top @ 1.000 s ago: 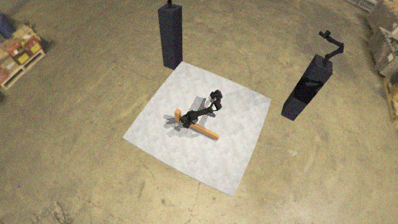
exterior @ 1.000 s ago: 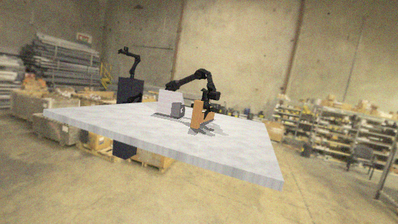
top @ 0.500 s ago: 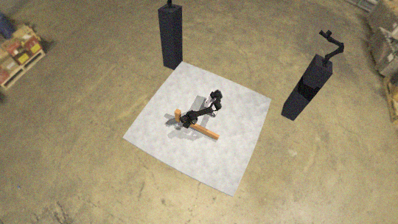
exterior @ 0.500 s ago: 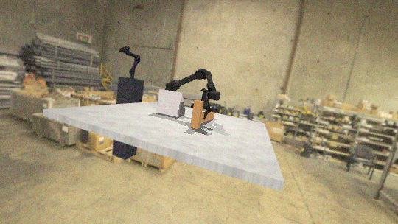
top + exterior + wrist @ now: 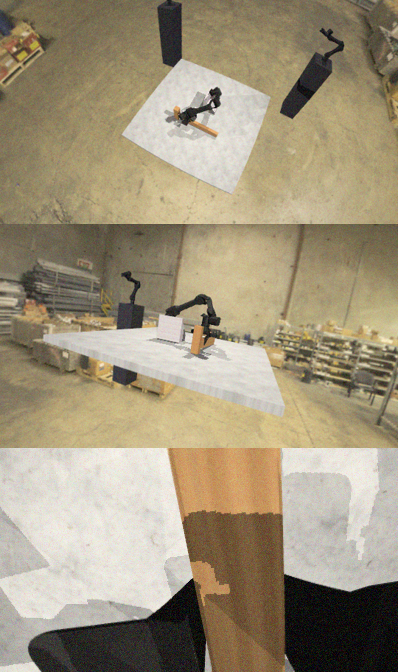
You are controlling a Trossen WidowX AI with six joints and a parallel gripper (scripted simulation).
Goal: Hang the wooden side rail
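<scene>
My gripper tip is 13 cm to the left of the wooden headboard post and 4 cm below it.
</scene>
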